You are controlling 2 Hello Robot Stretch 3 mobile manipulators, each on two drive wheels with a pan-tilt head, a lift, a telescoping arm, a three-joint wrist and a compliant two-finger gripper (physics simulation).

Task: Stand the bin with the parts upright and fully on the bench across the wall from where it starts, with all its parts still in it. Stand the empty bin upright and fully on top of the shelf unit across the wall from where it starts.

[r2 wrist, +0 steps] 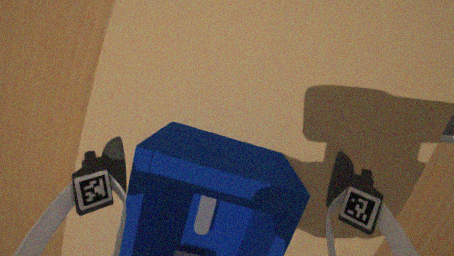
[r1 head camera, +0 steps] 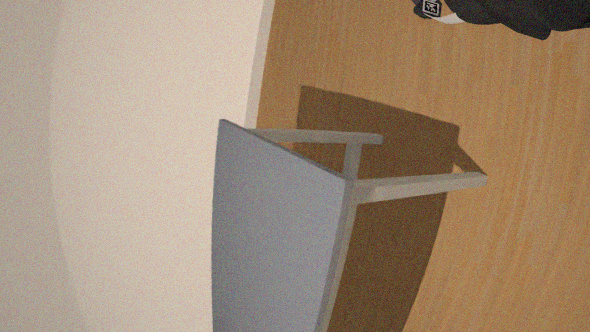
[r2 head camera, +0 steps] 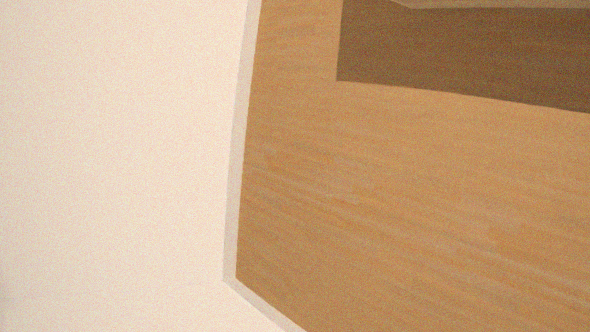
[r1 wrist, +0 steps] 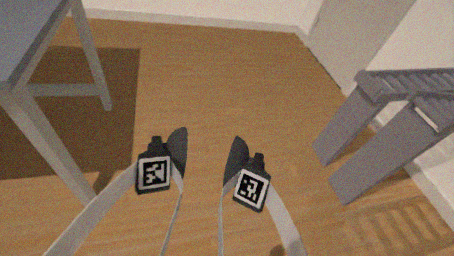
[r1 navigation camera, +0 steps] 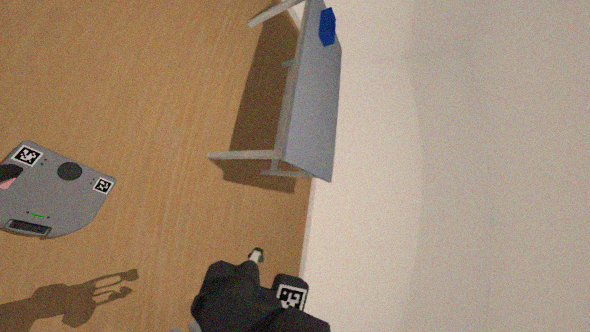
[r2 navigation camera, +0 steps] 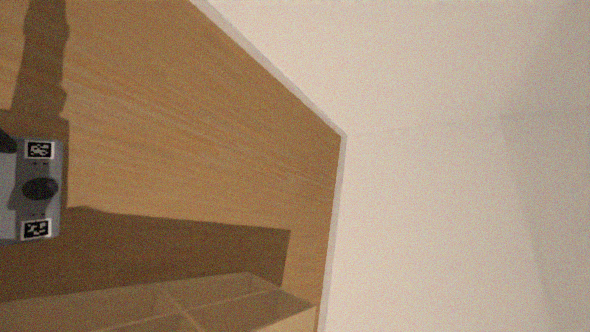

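In the r2 wrist view a blue bin (r2 wrist: 220, 145) with pale parts in it stands upright on the pale top of the shelf unit (r2 wrist: 200, 65) (r2 navigation camera: 295, 320). The r2 gripper (r2 wrist: 229, 172) is open, one finger on each side of the bin with gaps. The bin's near end is cut off. Another blue bin (r1 navigation camera: 327, 27) stands at the far end of the grey-blue bench (r1 head camera: 280, 225) (r1 navigation camera: 312, 110) (r1 wrist: 25, 35); its inside does not show. The r1 gripper (r1 wrist: 207, 157) (r1 navigation camera: 274, 271) is open with nothing between its fingers, off the bench's near end.
A grey slatted object (r1 wrist: 395, 87) with broad legs stands at the right in the r1 wrist view, near a door (r1 wrist: 350, 40). Robot bases show in the r1 navigation view (r1 navigation camera: 65, 200) and r2 navigation view (r2 navigation camera: 37, 205). Walls run beside the bench and near the shelf unit.
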